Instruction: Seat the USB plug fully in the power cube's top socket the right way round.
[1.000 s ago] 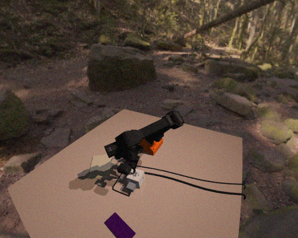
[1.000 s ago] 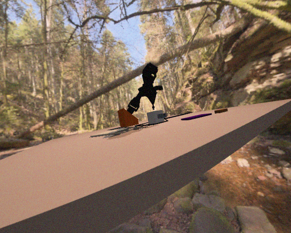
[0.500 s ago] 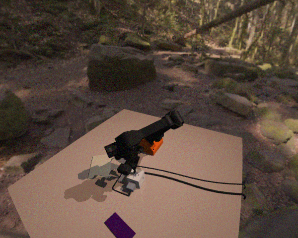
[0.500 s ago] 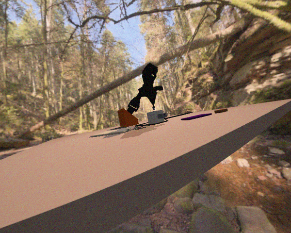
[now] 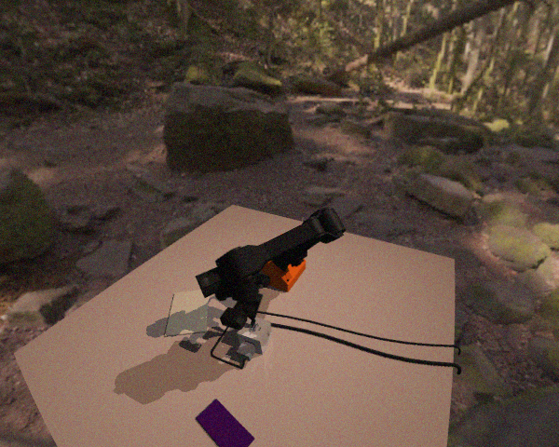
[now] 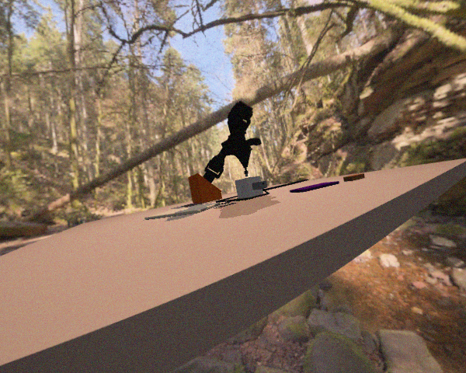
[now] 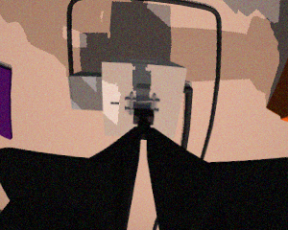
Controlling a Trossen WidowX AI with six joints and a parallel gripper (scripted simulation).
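Right now the dark USB plug is 2 cm below my gripper tip. From my gripper tip the other things lie so: small brown block 34 cm ahead, 18 cm to the left, 11 cm below; purple card 27 cm ahead, 4 cm to the left, 12 cm below; pale sheet 1 cm behind, 30 cm to the right, 12 cm below.
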